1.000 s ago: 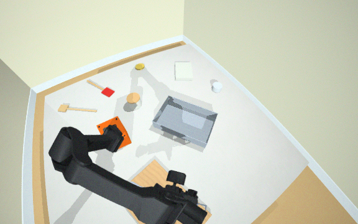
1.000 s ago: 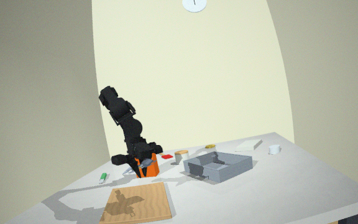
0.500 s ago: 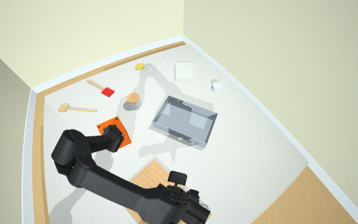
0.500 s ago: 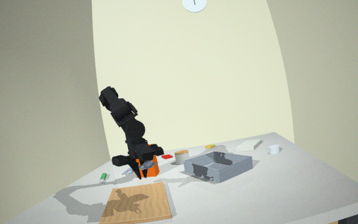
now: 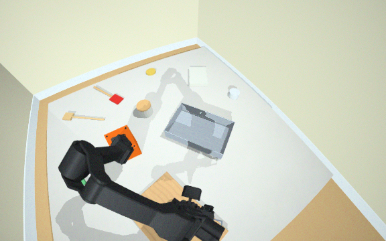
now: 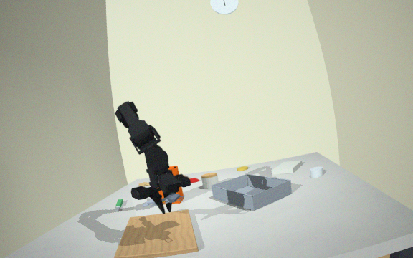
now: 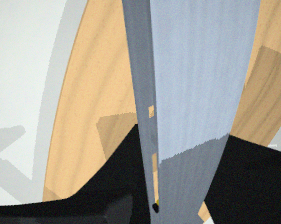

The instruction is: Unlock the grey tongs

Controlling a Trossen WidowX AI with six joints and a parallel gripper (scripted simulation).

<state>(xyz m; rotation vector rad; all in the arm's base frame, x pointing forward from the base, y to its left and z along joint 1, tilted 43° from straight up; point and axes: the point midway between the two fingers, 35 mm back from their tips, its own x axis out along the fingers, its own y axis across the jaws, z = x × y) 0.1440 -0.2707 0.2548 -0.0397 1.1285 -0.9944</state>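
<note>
Right now my gripper tip is 70 mm above the wooden board and 50 mm past it. Also, from my gripper tip: red spatula 830 mm to the left, 180 mm behind, 70 mm below; grey roasting tin 330 mm to the left, 230 mm ahead, 50 mm below; white block 730 mm to the left, 420 mm ahead, 70 mm below.
</note>
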